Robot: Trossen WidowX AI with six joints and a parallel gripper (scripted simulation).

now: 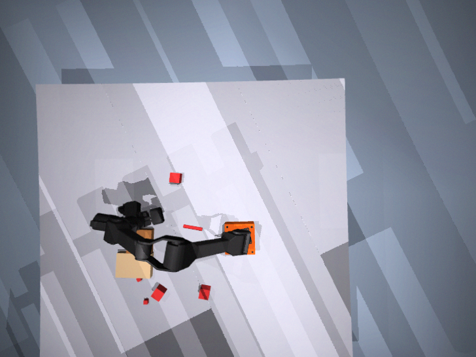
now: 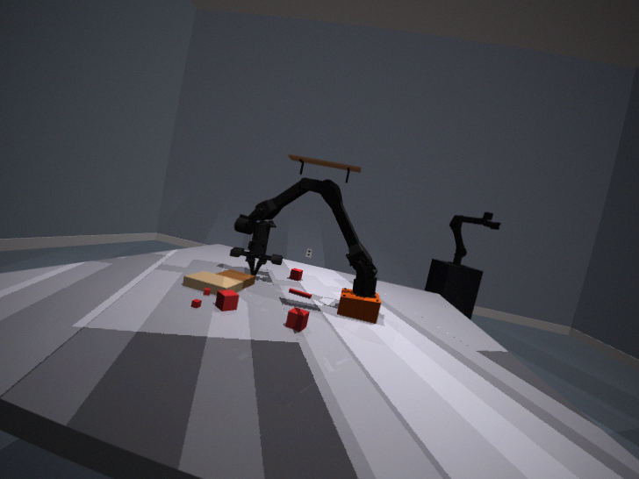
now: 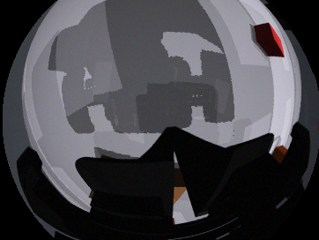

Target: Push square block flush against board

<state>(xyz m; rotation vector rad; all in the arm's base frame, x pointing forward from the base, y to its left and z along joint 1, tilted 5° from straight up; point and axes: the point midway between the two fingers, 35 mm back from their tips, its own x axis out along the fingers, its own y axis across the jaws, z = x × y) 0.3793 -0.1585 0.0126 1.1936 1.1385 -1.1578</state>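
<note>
Right now the brown square block is 90 mm to the left of my gripper tip, 50 mm ahead of it and 10 mm above it. Also, from my gripper tip: tan board: 180 mm to the left, 90 mm ahead, 10 mm above; flat red piece: 180 mm behind, 90 mm to the left.
</note>
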